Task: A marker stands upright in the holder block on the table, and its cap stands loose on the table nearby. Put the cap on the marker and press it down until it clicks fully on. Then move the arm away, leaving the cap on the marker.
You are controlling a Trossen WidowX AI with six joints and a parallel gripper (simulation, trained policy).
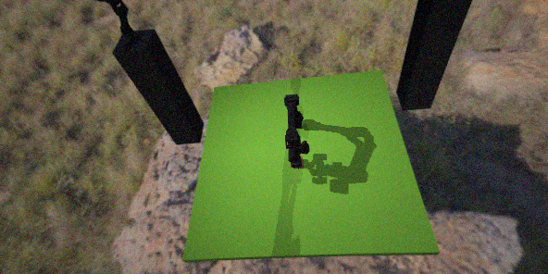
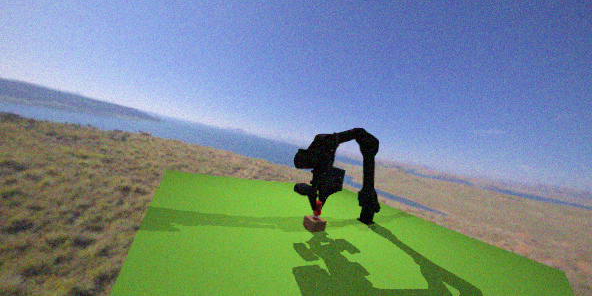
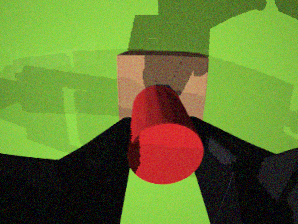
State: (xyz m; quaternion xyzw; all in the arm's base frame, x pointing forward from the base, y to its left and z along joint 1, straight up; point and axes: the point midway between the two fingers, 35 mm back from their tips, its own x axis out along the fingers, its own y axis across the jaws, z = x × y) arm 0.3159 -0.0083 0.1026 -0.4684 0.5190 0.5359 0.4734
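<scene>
The red cap is 10 mm above my gripper tip. Also, from my gripper tip: holder block 50 mm below.
</scene>
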